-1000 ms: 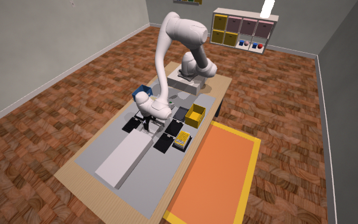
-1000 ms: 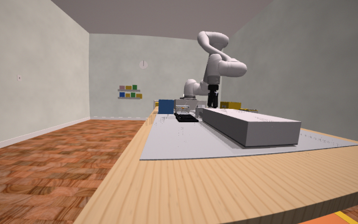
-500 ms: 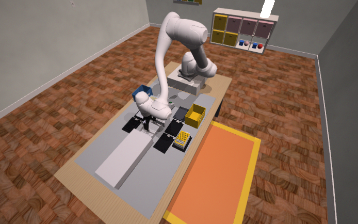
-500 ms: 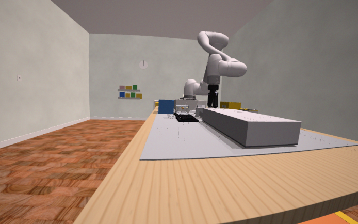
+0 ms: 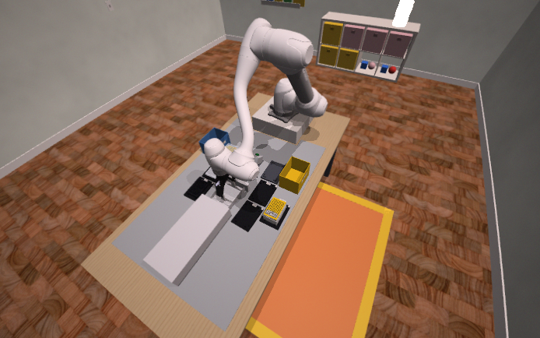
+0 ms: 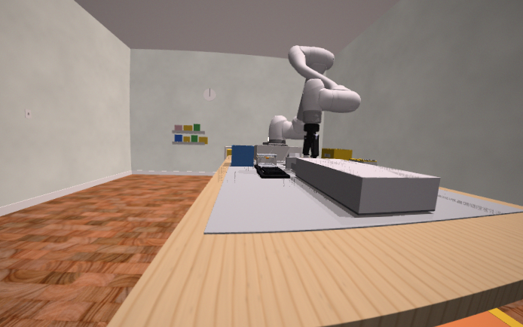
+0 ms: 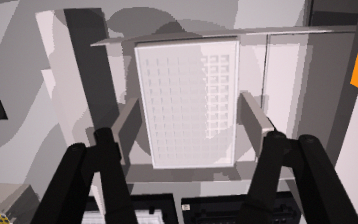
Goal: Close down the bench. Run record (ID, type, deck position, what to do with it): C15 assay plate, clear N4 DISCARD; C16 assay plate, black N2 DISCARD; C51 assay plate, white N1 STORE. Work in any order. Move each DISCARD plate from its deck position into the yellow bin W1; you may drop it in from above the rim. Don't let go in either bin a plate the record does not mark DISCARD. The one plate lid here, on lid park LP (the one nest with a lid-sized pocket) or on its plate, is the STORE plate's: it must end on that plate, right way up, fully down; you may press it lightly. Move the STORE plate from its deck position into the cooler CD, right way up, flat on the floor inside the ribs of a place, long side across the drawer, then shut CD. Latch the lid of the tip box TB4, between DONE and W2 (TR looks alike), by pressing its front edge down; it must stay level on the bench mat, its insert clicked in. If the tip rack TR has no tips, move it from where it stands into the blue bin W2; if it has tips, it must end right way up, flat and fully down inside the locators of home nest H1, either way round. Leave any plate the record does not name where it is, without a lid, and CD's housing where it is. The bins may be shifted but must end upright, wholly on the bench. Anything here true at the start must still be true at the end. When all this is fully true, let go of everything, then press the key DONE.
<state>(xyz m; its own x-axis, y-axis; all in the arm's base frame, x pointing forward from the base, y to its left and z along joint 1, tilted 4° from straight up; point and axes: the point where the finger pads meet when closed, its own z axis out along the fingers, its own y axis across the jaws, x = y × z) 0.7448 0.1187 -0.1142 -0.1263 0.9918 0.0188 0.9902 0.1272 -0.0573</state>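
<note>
My gripper is now 2 cm above the plate lid. Also, from my hand: cooler CD (18 cm ahead, 2 cm to the left, 1 cm below); then cooler drawer (4 cm ahead, 2 cm below); then white plate (2 cm below).
</note>
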